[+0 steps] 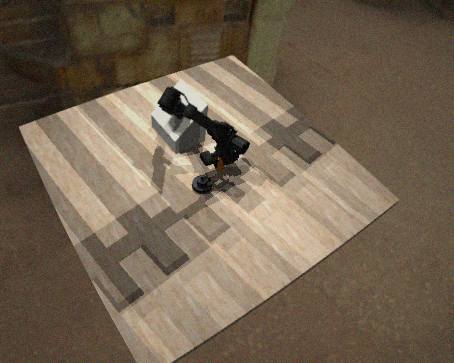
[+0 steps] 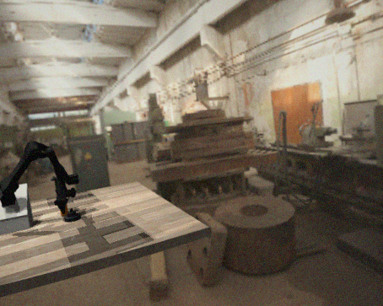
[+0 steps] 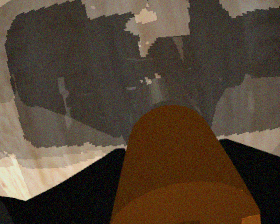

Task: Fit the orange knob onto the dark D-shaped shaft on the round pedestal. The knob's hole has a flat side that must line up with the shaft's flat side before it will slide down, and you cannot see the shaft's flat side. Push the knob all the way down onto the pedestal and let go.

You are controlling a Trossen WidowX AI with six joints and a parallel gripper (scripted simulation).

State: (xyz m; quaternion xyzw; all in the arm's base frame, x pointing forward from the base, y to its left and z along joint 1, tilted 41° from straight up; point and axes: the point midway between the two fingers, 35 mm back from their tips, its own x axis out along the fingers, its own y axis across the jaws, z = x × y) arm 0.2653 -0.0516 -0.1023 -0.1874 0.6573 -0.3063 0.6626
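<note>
The round pedestal lies 12 cm to the right of my gripper tip, 4 cm ahead of it and 2 cm above it. From my gripper tip the other things lie so: orange knob 2 cm above.
</note>
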